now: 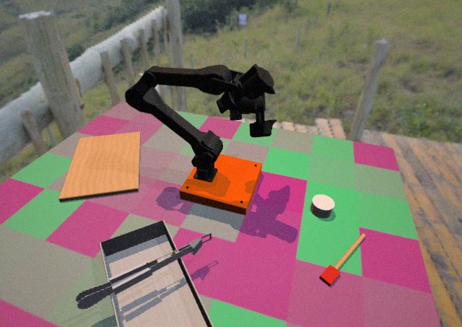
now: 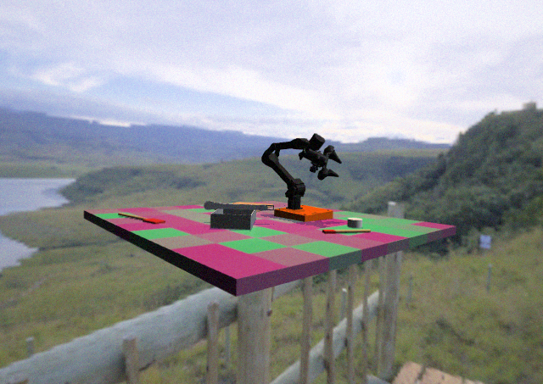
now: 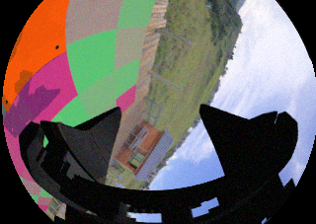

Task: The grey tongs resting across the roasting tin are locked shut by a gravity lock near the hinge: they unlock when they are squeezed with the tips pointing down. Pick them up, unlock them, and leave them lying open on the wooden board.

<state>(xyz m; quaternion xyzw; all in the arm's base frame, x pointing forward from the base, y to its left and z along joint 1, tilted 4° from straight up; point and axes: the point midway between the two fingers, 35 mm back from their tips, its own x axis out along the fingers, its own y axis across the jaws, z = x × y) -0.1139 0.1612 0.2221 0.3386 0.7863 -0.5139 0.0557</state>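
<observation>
The roasting tin is 530 mm ahead of my gripper tip, 220 mm below it and 170 mm to the right of it. The rest, counted from my gripper tip: wooden board: 570 mm to the right, 240 mm below, 140 mm ahead; then red-tipped tool: 830 mm ahead, 420 mm to the right, 240 mm below; then white cylinder: 230 mm below, 190 mm to the left, 140 mm ahead.
</observation>
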